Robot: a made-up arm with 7 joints.
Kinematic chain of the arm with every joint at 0, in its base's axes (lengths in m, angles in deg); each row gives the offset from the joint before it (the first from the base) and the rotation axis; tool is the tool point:
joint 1: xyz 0 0 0.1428 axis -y
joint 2: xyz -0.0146 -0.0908 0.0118 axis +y
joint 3: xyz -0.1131 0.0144 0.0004 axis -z
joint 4: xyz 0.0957 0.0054 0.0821 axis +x
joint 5: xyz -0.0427 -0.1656 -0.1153 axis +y
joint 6: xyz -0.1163 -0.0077 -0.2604 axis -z
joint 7: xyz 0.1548 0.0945 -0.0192 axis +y
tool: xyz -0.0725 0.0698 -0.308
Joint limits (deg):
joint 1: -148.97..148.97
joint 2: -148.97..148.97
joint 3: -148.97..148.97
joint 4: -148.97..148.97
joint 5: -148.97..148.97
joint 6: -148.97..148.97
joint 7: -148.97..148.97
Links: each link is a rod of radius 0.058 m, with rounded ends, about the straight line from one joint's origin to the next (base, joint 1, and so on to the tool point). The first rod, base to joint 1, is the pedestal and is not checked.
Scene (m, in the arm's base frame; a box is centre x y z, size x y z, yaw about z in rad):
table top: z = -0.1
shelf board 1: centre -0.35 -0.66 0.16 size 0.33 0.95 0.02 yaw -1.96
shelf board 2: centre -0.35 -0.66 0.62 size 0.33 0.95 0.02 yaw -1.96
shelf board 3: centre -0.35 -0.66 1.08 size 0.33 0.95 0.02 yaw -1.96
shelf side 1: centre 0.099 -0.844 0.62 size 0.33 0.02 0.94 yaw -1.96
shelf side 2: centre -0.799 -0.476 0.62 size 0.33 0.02 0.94 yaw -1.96
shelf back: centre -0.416 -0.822 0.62 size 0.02 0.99 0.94 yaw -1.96
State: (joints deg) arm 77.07 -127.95 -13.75 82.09 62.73 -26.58 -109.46
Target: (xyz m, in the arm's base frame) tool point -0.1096 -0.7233 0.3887
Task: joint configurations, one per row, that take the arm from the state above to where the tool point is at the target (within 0.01 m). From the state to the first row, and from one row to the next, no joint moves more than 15 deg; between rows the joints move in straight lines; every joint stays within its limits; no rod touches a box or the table.
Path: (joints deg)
1: 75.91 -126.53 -13.22 67.86 65.52 -17.66 -113.65
2: 74.76 -125.12 -12.69 53.64 68.30 -8.74 -117.85
3: 73.60 -123.70 -12.16 39.41 71.09 0.18 -122.04
4: 72.44 -122.29 -11.62 25.18 73.87 9.10 -126.23
5: 71.29 -120.87 -11.09 10.96 76.66 18.02 -130.43
6: 70.13 -119.46 -10.56 -3.27 79.44 26.94 -134.62
7: 68.98 -118.04 -10.03 -17.50 82.23 35.86 -138.81
8: 73.28 -123.21 -11.76 -16.14 77.82 44.01 -125.93
9: 77.59 -128.37 -13.49 -14.78 73.41 52.16 -113.05
10: 81.90 -133.53 -15.22 -13.42 69.00 60.32 -100.17
11: 86.21 -138.70 -16.95 -12.06 64.59 68.47 -87.30

